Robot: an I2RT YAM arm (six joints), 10 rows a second.
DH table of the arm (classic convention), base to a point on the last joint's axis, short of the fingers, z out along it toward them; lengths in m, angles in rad. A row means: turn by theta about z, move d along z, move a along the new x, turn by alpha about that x. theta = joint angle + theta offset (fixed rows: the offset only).
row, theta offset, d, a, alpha
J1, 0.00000, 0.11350, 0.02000, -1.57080
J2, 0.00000, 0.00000, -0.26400, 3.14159
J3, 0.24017, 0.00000, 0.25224, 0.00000
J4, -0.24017, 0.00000, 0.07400, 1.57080
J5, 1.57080, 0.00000, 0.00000, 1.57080
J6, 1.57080, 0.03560, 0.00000, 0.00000
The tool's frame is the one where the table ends.
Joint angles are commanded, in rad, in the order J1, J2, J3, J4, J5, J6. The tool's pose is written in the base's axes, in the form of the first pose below.
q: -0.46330, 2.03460, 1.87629, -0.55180, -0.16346, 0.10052
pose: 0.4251 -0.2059 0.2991 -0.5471 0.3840 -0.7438 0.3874 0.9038 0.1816
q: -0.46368, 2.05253, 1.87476, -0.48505, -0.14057, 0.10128
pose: 0.4317 -0.2103 0.2960 -0.5128 0.3683 -0.7755 0.3979 0.9024 0.1655
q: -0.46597, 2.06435, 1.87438, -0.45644, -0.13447, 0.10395
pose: 0.4347 -0.2133 0.2928 -0.4989 0.3660 -0.7856 0.4036 0.9003 0.1631
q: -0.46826, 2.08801, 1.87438, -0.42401, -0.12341, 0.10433
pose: 0.4397 -0.2175 0.2846 -0.4909 0.3641 -0.7915 0.4130 0.8972 0.1566
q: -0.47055, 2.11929, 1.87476, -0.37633, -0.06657, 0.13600
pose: 0.4458 -0.2241 0.2740 -0.4589 0.3852 -0.8006 0.4707 0.8697 0.1486
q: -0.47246, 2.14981, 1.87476, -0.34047, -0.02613, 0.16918
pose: 0.4510 -0.2295 0.2624 -0.4334 0.4105 -0.8023 0.5163 0.8428 0.1523
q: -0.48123, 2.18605, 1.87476, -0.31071, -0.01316, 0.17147
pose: 0.4550 -0.2371 0.2473 -0.4316 0.4178 -0.7995 0.5348 0.8322 0.1462
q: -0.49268, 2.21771, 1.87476, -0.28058, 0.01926, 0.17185
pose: 0.4570 -0.2461 0.2343 -0.4237 0.4215 -0.8018 0.5675 0.8134 0.1277
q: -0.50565, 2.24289, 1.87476, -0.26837, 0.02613, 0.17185
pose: 0.4568 -0.2540 0.2228 -0.4264 0.4315 -0.7950 0.5841 0.8024 0.1222
